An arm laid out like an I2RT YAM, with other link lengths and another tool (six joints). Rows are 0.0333 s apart.
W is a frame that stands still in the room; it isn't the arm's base.
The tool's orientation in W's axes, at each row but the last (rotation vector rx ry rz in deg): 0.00, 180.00, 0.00; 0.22, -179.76, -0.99; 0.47, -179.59, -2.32; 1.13, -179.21, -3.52; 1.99, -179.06, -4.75
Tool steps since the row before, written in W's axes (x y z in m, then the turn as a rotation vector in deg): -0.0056, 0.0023, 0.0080, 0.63, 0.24, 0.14; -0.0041, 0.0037, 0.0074, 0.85, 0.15, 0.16; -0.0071, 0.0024, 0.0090, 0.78, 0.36, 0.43; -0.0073, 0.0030, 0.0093, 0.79, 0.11, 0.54; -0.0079, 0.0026, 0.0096, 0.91, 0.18, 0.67
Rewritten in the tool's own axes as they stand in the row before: 0.0056, 0.0023, -0.0080, -0.63, 0.24, -0.14; 0.0041, 0.0038, -0.0073, -0.85, 0.15, -0.16; 0.0071, 0.0027, -0.0089, -0.78, 0.37, -0.43; 0.0074, 0.0035, -0.0091, -0.78, 0.12, -0.55; 0.0080, 0.0033, -0.0093, -0.90, 0.20, -0.67
